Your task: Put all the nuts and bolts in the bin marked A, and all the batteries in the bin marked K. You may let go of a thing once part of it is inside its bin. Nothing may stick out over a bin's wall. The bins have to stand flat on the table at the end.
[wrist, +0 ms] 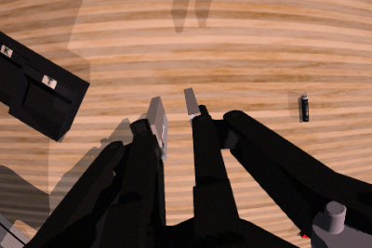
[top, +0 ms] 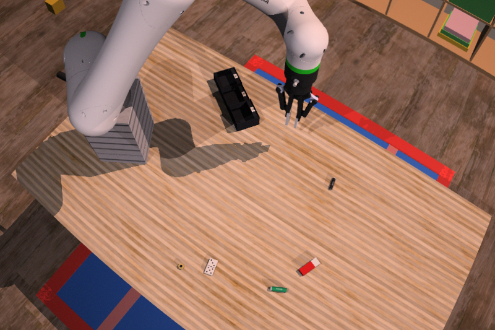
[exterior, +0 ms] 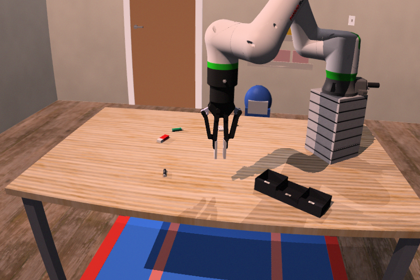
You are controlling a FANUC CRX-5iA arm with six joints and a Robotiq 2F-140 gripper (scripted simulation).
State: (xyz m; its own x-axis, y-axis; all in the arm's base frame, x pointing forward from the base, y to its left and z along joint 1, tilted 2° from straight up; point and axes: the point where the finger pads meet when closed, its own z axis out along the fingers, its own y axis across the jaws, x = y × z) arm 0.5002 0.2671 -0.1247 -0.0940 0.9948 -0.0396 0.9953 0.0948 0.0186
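The dark battery lies 200 mm ahead of my hand, 150 mm below it and 80 mm to the right of it. Round my hand: white domino: 510 mm to the right, 140 mm below, 20 mm behind; three joined black bins: 240 mm behind, 130 mm below, 70 mm to the left; red-and-white block: 370 mm to the right, 250 mm ahead, 140 mm below.
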